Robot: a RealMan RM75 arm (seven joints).
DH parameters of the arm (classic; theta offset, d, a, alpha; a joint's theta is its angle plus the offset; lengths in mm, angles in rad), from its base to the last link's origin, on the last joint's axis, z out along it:
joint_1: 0 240.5 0 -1.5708
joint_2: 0 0 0 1.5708
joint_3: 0 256 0 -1.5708
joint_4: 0 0 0 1.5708
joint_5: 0 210 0 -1.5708
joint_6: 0 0 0 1.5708
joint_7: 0 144 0 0
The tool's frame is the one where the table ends.
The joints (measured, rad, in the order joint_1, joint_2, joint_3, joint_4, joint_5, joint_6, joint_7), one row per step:
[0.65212, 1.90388, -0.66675, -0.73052, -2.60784, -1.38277, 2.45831]
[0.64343, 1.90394, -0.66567, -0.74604, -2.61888, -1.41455, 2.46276]
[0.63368, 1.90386, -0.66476, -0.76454, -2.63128, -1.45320, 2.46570]
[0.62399, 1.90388, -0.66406, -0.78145, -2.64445, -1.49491, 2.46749]
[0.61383, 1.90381, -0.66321, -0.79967, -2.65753, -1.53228, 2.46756]
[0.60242, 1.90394, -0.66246, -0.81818, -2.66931, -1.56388, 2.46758]
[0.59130, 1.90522, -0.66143, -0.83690, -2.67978, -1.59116, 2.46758]
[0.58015, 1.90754, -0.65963, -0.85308, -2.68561, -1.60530, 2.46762]
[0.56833, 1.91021, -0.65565, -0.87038, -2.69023, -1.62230, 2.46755]
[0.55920, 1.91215, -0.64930, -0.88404, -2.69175, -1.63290, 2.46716]
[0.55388, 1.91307, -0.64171, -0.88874, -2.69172, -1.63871, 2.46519]
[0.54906, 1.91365, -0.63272, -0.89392, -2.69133, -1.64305, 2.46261]
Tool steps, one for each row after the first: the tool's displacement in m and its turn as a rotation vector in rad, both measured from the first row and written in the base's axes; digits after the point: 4 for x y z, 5 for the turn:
[0.0013, -0.0054, 0.0016, -0.02050, 0.00016, -0.01054]
[0.0025, -0.0117, 0.0036, -0.04606, 0.00021, -0.02083]
[0.0037, -0.0187, 0.0052, -0.07604, 0.00154, -0.03223]
[0.0050, -0.0253, 0.0074, -0.10162, -0.00023, -0.04200]
[0.0069, -0.0315, 0.0099, -0.12158, -0.00363, -0.05217]
[0.0086, -0.0372, 0.0121, -0.13755, -0.00702, -0.06135]
[0.0106, -0.0414, 0.0139, -0.14190, -0.01029, -0.06867]
[0.0123, -0.0460, 0.0157, -0.14605, -0.01027, -0.07670]
[0.0137, -0.0491, 0.0176, -0.14357, -0.00842, -0.08228]
[0.0149, -0.0512, 0.0185, -0.14085, -0.00337, -0.08642]
[0.0160, -0.0529, 0.0199, -0.13530, 0.00120, -0.08931]

